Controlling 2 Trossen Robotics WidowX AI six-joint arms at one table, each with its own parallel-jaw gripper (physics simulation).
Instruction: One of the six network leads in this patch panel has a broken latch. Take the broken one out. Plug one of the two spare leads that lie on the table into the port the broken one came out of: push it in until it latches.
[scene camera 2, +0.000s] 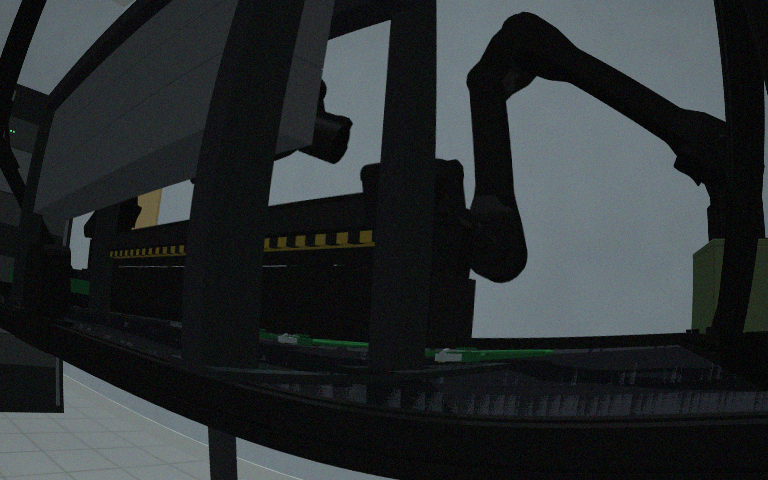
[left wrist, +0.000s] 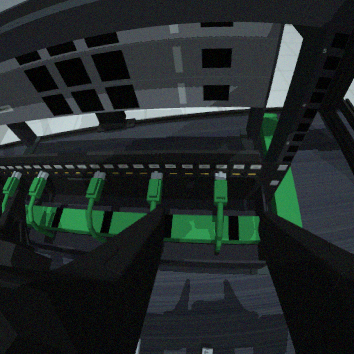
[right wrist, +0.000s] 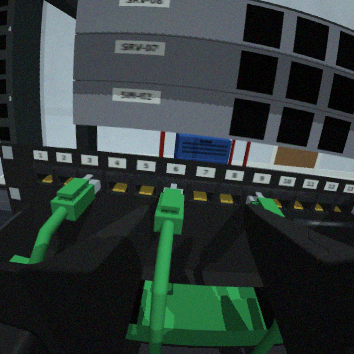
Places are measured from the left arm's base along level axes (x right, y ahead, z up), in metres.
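Where they show: left gripper, fingertip midpoint: (left wrist: 212, 218); right gripper, fingertip midpoint: (left wrist: 10, 190) (right wrist: 197, 213).
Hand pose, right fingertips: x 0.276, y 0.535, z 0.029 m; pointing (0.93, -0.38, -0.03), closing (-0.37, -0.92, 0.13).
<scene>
Each offset is from my right fingertips to the top centre of the thing. "spot": to the spot under its first point.
The patch panel (left wrist: 130, 158) (right wrist: 20, 171) holds green leads. In the right wrist view, one lead @[spot: dx +0.026, dy +0.056, dz -0.002 m] (right wrist: 74, 199) is at port 3, one @[spot: dx +0.006, dy +0.011, dz +0.001 m] (right wrist: 170, 207) at port 6 and one (right wrist: 270, 205) near port 9. The left wrist view shows several, including one @[spot: dx -0.095, dy -0.255, dz +0.002 m] (left wrist: 220, 190) near the panel's right end. I cannot tell which latch is broken. My left gripper (left wrist: 212, 218) is open, its fingers either side of that end lead. My right gripper (right wrist: 197, 213) is open, the port 6 lead between its spread fingers, ungripped. Two spare green leads @[spot: dx -0.210, dy -0.101, dz -0.088 m] (scene camera 2: 288, 339) (scene camera 2: 461, 355) lie on the table; rack posts partly hide them.
Dark rack posts (scene camera 2: 403, 169) (scene camera 2: 226, 198) stand in front in scene camera 2. Grey equipment units @[dx +0.094, dy -0.150, dz +0.149 m] (left wrist: 155, 65) (right wrist: 150, 65) sit above the panel. A green bar (left wrist: 135, 222) (right wrist: 210, 309) runs below the plugs. A yellow-green box (scene camera 2: 706, 283) stands at the far right.
</scene>
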